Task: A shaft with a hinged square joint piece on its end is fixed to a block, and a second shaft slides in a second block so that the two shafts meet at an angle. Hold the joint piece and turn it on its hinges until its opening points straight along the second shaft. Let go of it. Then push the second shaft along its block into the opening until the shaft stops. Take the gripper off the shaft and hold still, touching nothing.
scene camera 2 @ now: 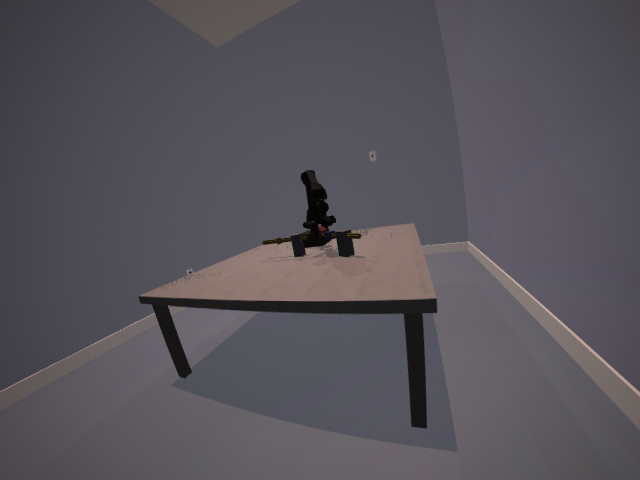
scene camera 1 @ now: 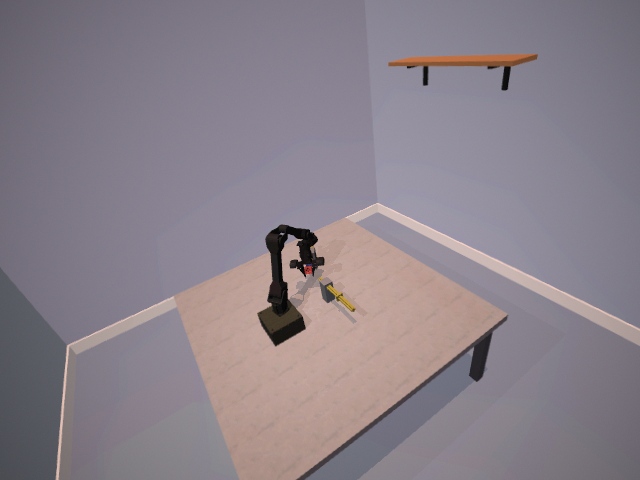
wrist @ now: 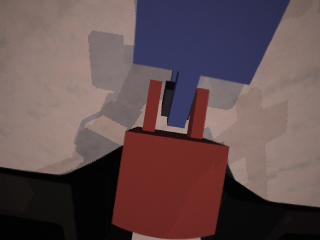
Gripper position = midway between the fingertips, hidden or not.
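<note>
There is a red joint piece (wrist: pixel 165 178) that I can see, and with it I see my own gripper (wrist: pixel 161 149).
</note>
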